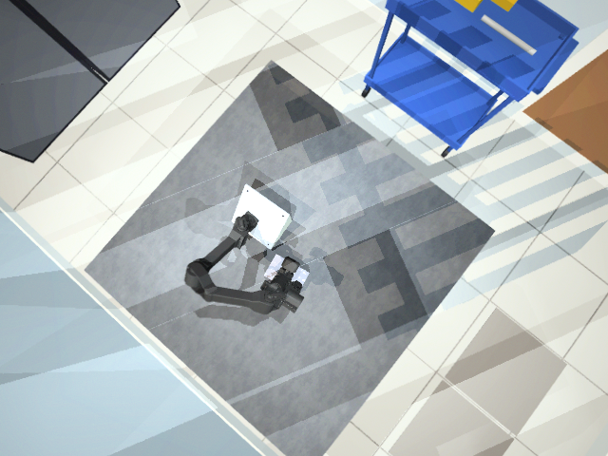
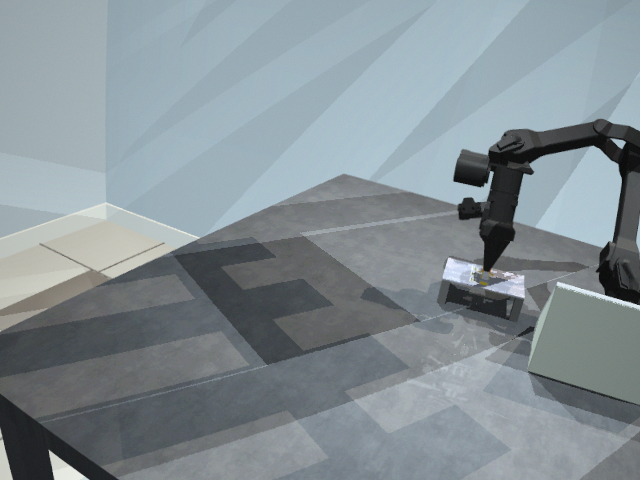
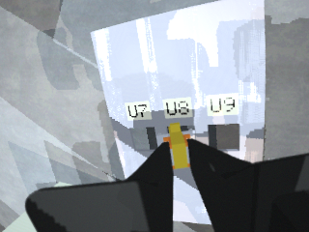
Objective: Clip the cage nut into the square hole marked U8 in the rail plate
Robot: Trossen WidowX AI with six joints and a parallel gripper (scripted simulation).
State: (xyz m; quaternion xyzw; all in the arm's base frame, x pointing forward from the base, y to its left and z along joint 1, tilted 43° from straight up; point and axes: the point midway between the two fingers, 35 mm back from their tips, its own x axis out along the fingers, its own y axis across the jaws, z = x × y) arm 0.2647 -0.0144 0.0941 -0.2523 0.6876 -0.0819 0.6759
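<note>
Now: the cage nut 10 mm below my gripper tip.
</note>
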